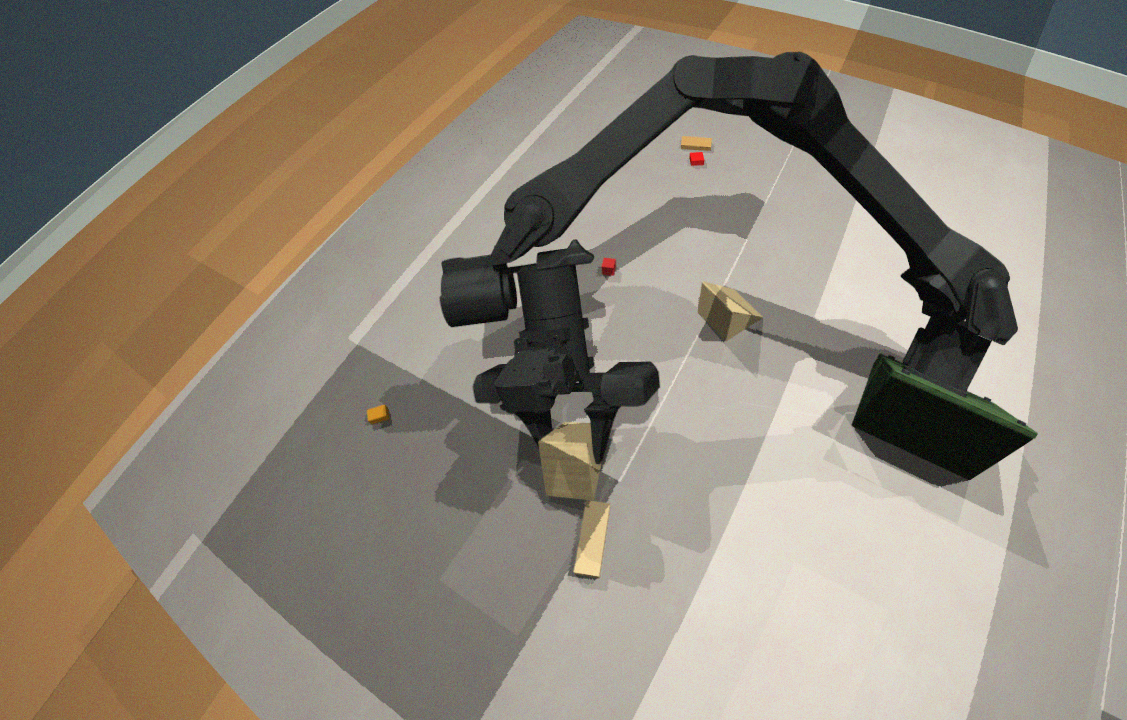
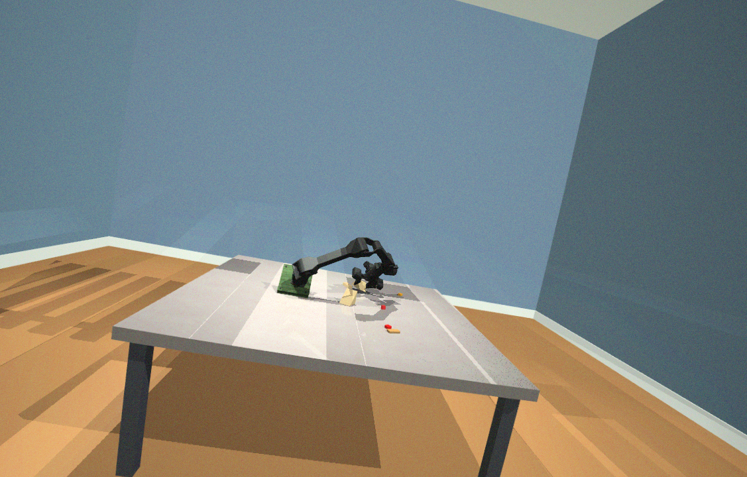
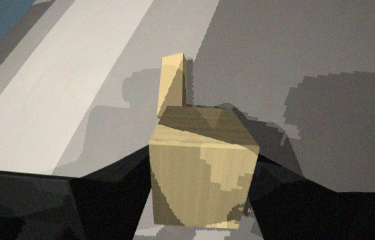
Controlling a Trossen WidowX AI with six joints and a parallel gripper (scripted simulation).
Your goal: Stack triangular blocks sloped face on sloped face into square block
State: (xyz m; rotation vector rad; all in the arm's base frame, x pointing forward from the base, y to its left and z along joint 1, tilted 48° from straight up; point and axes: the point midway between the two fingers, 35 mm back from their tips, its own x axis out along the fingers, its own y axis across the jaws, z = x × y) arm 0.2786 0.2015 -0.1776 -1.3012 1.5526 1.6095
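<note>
Now: the pale yellow flat bar 60 mm behind my gripper tip, 50 mm to the left of it and 20 mm below it. Round my gripper tip: red cube 140 mm ahead, 240 mm to the right, 20 mm below; small orange block 230 mm ahead, 100 mm to the left, 20 mm below.
</note>
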